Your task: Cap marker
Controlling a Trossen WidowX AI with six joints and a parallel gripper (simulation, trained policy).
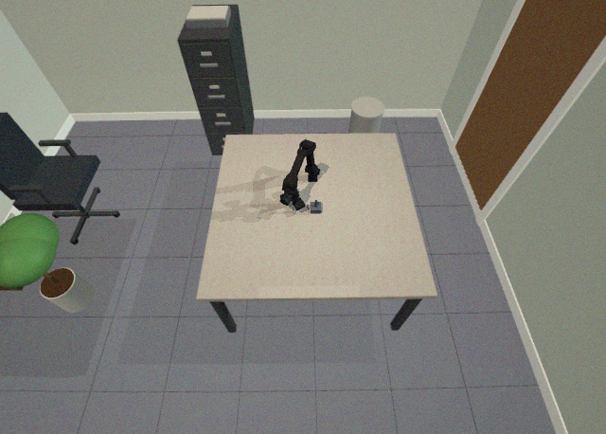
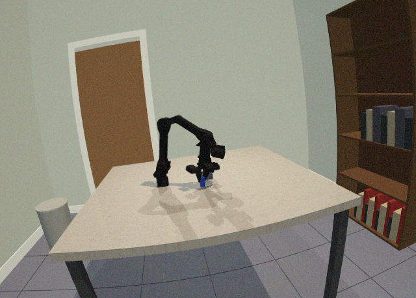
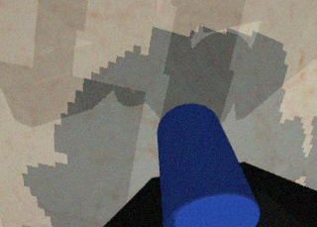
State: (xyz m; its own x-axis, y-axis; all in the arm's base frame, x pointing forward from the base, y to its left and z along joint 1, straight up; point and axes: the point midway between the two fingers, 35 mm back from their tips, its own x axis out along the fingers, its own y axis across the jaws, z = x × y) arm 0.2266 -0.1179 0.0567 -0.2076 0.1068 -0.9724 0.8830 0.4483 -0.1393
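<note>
The grey holder block is 50 mm ahead of my gripper tip, 130 mm to the left of it and 10 mm below it. Also, from my gripper tip: blue cap 10 mm to the right.
</note>
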